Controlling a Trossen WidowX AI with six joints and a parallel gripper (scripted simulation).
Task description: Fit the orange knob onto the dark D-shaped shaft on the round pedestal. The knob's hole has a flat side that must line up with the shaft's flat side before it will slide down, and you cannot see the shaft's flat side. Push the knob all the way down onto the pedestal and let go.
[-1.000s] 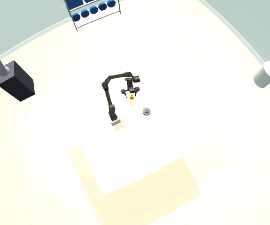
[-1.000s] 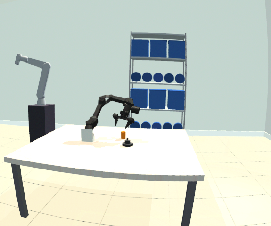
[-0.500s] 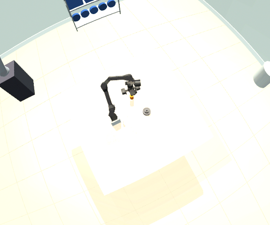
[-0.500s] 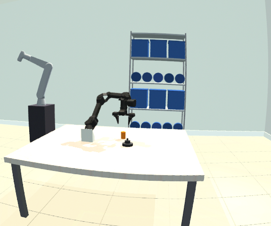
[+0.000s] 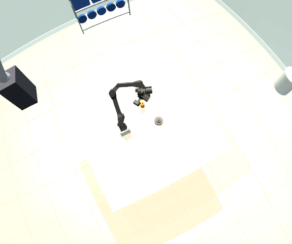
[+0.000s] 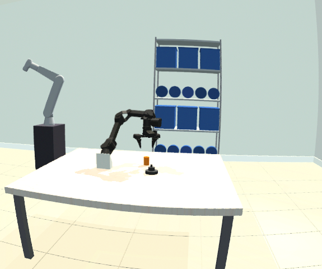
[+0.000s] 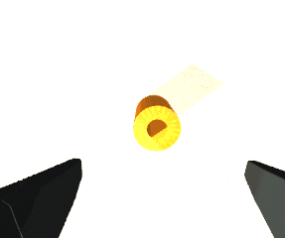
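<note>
Right now my gripper tip is 9 cm above the orange knob. Also, from my gripper tip: pedestal: 8 cm ahead, 21 cm to the right, 9 cm below.
</note>
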